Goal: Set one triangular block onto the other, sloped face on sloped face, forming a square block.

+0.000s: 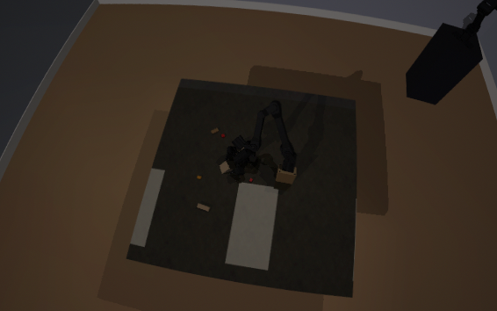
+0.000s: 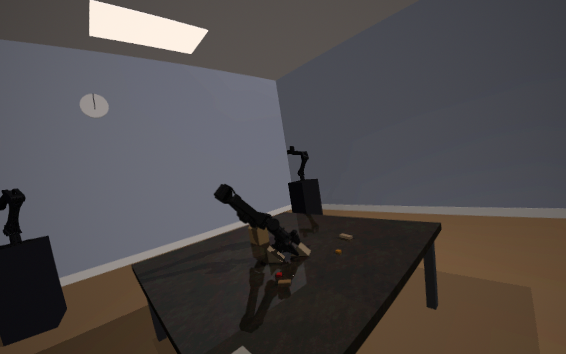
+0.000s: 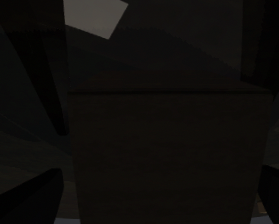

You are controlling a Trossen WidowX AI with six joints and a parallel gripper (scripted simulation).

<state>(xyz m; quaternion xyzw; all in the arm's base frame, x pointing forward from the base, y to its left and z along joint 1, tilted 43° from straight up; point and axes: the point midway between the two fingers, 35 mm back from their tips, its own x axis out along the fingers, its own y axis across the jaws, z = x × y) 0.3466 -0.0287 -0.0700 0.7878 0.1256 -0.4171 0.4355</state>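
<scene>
Right now my gripper tip is 10 mm below the tan triangular block. From my gripper tip the other things lie so: orange piece (150 mm ahead, 110 mm to the left, 10 mm below); then red piece (160 mm behind, 40 mm to the left).
</scene>
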